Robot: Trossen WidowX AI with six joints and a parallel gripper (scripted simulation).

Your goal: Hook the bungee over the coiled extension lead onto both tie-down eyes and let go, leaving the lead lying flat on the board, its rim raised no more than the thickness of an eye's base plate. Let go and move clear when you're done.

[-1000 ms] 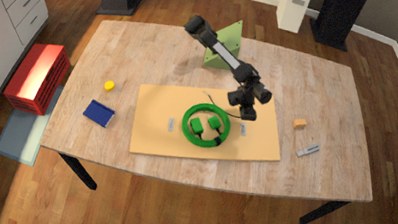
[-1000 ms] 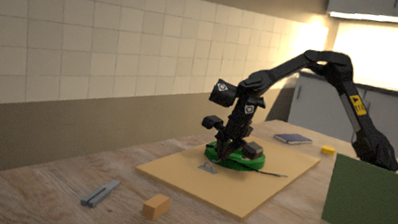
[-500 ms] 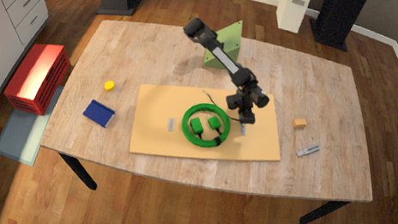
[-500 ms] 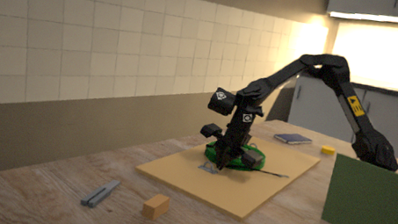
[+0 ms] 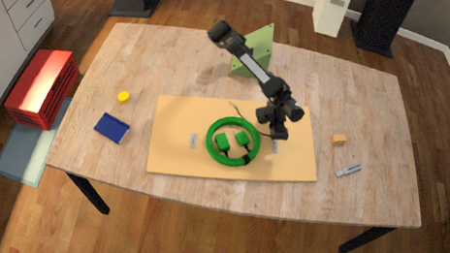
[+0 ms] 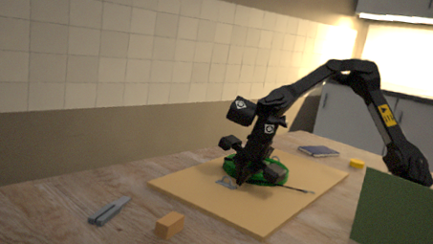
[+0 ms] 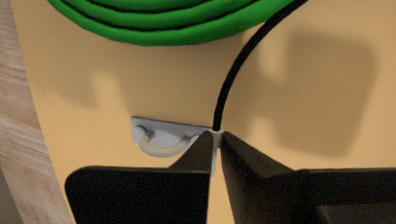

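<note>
Now: hand 6 cm short of the coiled extension lead, 14 cm to the left of it and 3 cm above it. The rest, counted from my hand: grey clamp: 9 cm ahead, 33 cm to the left, 5 cm below; then yellow disc: 6 cm behind, 62 cm to the right, 5 cm below.
</note>
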